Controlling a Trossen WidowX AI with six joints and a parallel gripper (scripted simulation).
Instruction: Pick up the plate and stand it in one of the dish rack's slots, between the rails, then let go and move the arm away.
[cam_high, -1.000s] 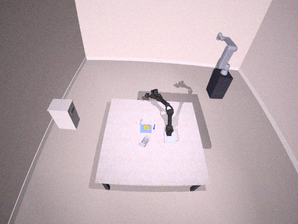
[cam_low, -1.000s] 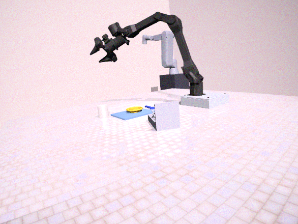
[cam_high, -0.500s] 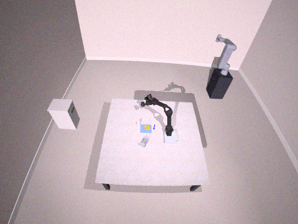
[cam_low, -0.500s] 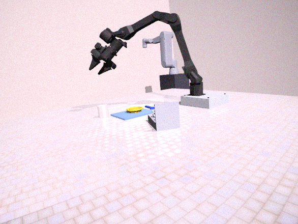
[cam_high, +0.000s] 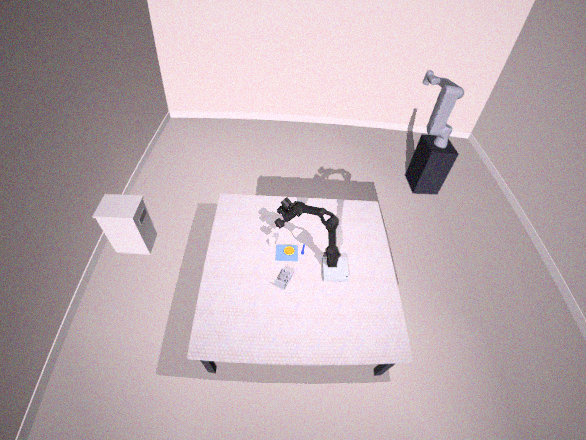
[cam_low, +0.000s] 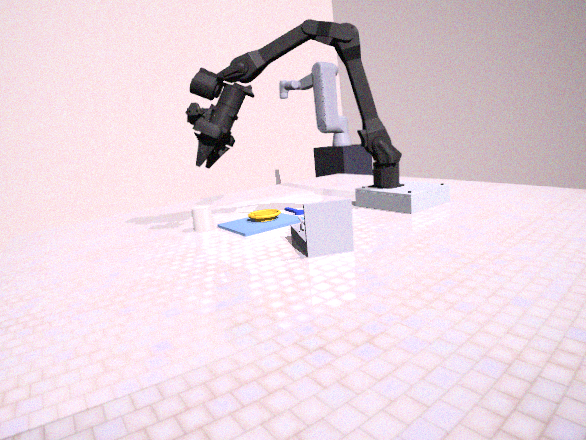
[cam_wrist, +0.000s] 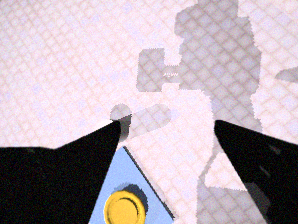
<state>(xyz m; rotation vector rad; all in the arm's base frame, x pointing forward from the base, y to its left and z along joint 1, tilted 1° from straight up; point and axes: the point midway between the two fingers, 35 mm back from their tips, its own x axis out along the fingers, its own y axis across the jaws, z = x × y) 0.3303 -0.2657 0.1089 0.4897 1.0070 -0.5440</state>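
Now: gripper tip 60 mm past the yellow plate, 150 mm to the right of it and 110 mm above it. The rest, counted from my gripper tip: grey dish rack: 20 mm behind, 370 mm to the left, 110 mm below; cup: 50 mm ahead, 80 mm to the left, 100 mm below; blue mat: 50 mm behind, 160 mm to the left, 130 mm below.
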